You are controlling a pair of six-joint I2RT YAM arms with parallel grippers.
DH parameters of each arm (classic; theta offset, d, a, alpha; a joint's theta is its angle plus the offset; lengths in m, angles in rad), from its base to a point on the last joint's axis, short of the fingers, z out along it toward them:
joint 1: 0 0.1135 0.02 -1.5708
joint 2: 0 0 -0.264 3.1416
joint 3: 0.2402 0 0.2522 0
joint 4: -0.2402 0 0.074 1.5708
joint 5: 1.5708 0 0 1.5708
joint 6: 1.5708 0.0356 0 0
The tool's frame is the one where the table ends.
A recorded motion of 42 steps. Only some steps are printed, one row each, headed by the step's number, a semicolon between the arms.
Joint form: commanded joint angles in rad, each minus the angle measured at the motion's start. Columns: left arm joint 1, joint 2, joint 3, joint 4, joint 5, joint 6; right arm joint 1, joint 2, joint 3, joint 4, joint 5, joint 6.
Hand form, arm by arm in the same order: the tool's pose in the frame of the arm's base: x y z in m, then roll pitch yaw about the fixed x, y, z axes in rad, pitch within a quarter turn. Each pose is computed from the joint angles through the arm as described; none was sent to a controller.
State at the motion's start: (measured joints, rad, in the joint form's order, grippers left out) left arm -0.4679 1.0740 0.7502 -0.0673 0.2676 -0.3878; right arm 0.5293 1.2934 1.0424 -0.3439 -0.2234 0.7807
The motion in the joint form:
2: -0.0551 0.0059 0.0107 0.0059 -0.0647 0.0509; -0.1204 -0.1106 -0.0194 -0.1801 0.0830 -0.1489
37: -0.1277 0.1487 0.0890 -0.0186 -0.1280 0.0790; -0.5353 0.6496 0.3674 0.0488 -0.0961 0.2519
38: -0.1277 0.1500 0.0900 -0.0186 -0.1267 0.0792; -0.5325 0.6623 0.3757 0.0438 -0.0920 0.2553
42: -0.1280 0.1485 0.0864 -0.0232 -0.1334 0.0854; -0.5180 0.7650 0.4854 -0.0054 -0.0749 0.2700
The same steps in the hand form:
2: 0.2113 -0.1301 0.2860 -2.3375 1.0190 -2.9989; 0.2331 0.1064 0.3091 2.4395 0.6106 2.7556
37: 0.2265 -0.1595 0.2762 -2.5052 0.9801 3.1168; 0.4304 0.0086 0.2072 2.3564 0.1484 2.1667
38: 0.2267 -0.1597 0.2762 -2.5048 0.9796 3.1159; 0.4325 0.0097 0.2041 2.3656 0.1432 2.1657
42: 0.2262 -0.1592 0.2749 -2.5234 0.9792 3.1034; 0.4540 0.0156 0.1913 2.4069 0.1204 2.1638

